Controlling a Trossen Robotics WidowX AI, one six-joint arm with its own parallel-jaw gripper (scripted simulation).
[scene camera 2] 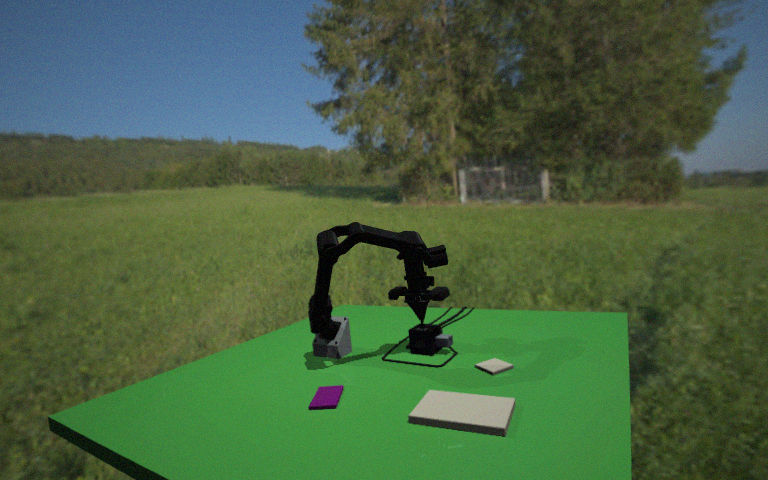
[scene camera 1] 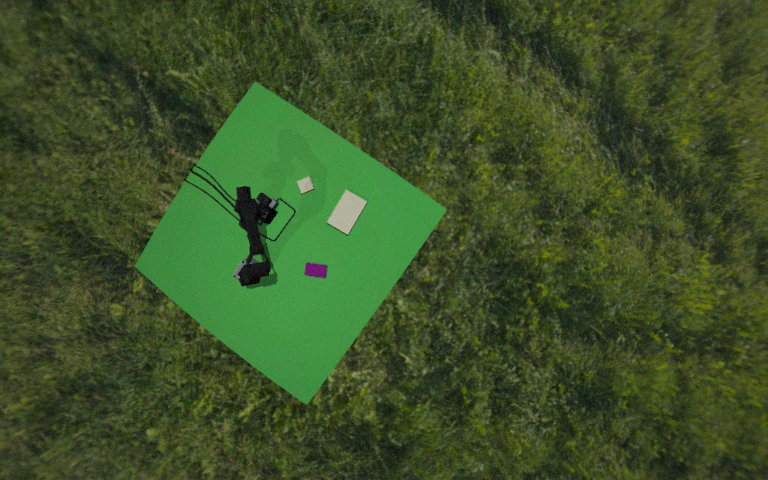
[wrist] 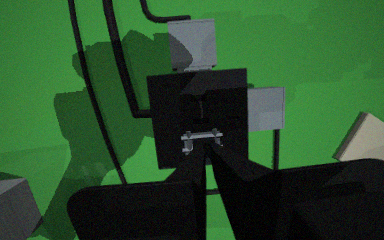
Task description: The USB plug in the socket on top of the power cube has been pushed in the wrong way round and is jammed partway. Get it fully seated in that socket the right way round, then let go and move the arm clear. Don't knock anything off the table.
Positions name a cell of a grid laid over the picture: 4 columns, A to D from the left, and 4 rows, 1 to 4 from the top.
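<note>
My gripper (scene camera 2: C3) is visible, also in the wrist view as my gripper (wrist: C3). Beige slab (scene camera 2: C4) present, the slab (scene camera 1: B2) likewise; in the wrist view the slab is out of frame. Black power cube (scene camera 2: C3) present.
</note>
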